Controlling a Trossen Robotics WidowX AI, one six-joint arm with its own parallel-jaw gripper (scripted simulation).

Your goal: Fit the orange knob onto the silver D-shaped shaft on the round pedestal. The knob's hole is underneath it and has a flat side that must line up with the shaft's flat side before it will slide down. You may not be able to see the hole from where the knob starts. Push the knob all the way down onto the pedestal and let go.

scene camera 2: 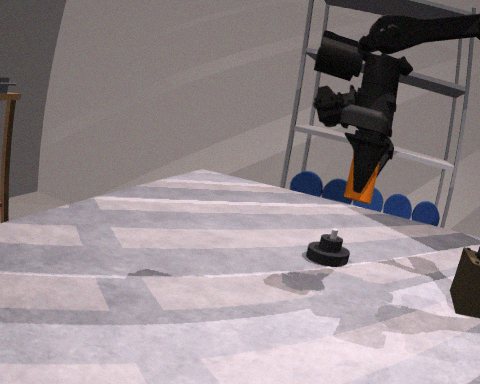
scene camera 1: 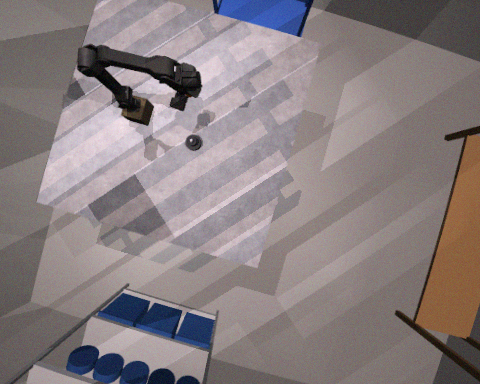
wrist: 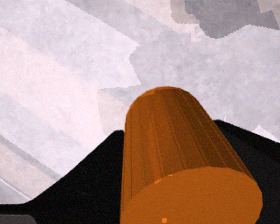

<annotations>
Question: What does the gripper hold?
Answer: An orange knob.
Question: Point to a round pedestal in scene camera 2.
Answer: At 328, 251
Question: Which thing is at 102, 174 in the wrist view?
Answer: The gripper.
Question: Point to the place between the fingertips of the gripper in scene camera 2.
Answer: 358, 194
</annotations>
